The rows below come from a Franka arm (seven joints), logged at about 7 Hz.
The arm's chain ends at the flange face. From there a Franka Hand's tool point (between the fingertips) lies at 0.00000 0.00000 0.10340 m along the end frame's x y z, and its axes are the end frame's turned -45 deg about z.
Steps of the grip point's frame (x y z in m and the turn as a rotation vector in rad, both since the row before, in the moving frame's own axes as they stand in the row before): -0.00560, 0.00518, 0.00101, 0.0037, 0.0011, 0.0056; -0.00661, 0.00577, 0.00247, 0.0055, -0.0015, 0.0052; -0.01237, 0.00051, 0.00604, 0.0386, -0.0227, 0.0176; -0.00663, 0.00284, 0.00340, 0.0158, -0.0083, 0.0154; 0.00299, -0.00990, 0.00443, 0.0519, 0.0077, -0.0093; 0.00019, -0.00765, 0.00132, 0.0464, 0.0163, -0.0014; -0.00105, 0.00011, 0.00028, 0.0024, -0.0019, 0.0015; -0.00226, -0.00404, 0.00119, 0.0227, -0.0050, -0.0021
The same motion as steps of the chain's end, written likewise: -0.00011, 0.00797, 0.00101, 0.0034, -0.0018, 0.0056; -0.00008, 0.00905, 0.00247, 0.0028, -0.0049, 0.0052; -0.00392, 0.01031, 0.00614, 0.0112, -0.0433, 0.0176; -0.00092, 0.00726, 0.00342, 0.0053, -0.0170, 0.0154; -0.00164, -0.00477, 0.00457, 0.0421, -0.0313, -0.0093; -0.00307, -0.00096, 0.00145, 0.0443, -0.0213, -0.0014; -0.00035, 0.00086, 0.00028, 0.0004, -0.0030, 0.0015; -0.00243, 0.00003, 0.00122, 0.0125, -0.0196, -0.0021
